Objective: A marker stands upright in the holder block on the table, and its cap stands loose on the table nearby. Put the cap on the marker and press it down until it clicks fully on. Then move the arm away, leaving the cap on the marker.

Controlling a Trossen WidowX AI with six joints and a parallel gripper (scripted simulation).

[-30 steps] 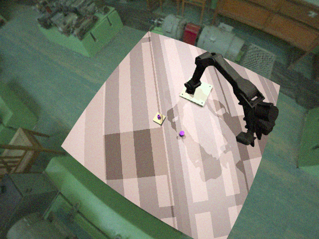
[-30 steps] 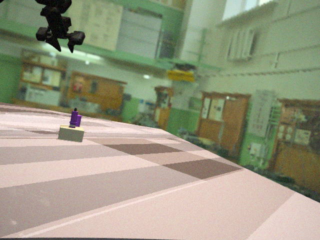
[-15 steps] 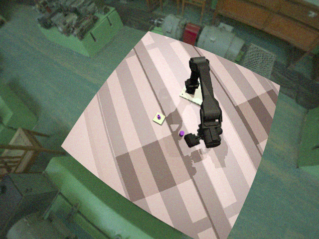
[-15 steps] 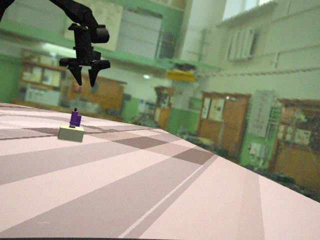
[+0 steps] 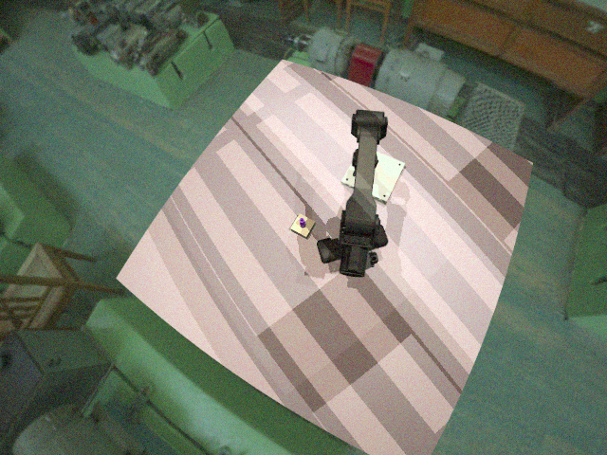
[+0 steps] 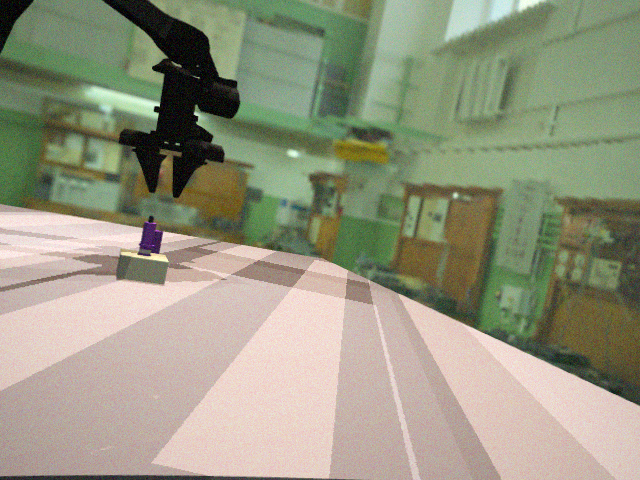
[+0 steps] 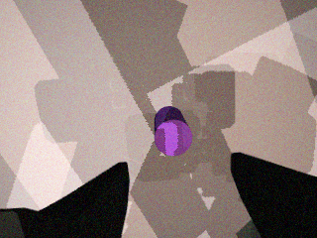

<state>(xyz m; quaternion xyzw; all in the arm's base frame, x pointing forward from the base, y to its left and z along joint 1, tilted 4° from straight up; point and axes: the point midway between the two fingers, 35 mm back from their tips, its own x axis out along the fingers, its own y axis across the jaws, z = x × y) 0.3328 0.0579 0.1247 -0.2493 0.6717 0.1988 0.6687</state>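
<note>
The purple marker cap lies 1 cm to the right of my gripper tip and 9 cm below it. Also, from my gripper tip: holder block (5 cm behind, 18 cm to the right, 10 cm below).
</note>
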